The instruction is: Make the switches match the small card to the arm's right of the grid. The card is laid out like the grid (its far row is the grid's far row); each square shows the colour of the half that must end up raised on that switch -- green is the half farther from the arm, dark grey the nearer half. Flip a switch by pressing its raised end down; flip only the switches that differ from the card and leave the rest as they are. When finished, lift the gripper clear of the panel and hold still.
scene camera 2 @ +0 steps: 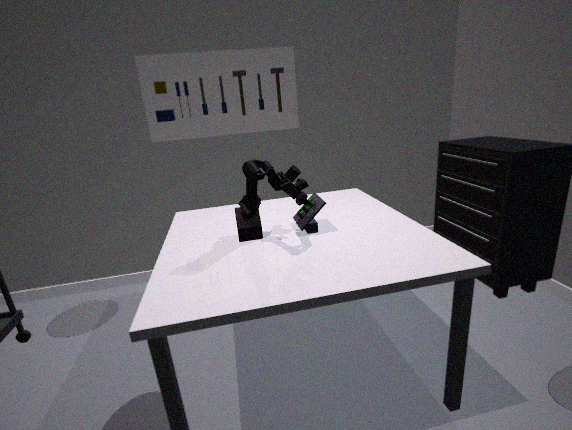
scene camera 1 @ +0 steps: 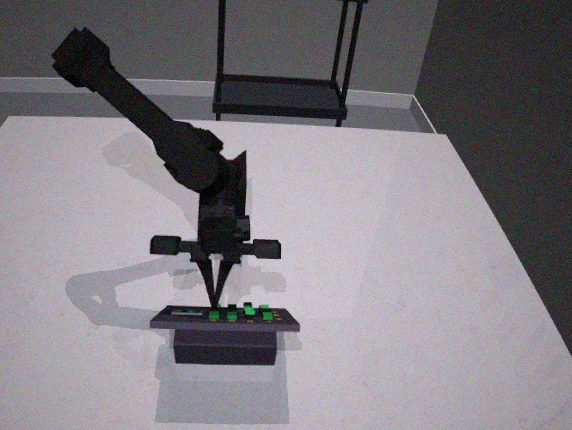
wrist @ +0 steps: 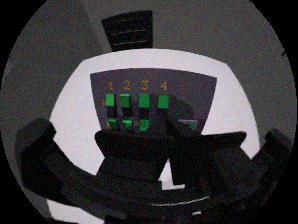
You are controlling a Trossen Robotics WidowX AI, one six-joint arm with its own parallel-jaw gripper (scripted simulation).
Observation:
The gripper [scene camera 1: 214,307] is shut and holds nothing.
The gripper shows as well in the wrist view [wrist: 163,116].

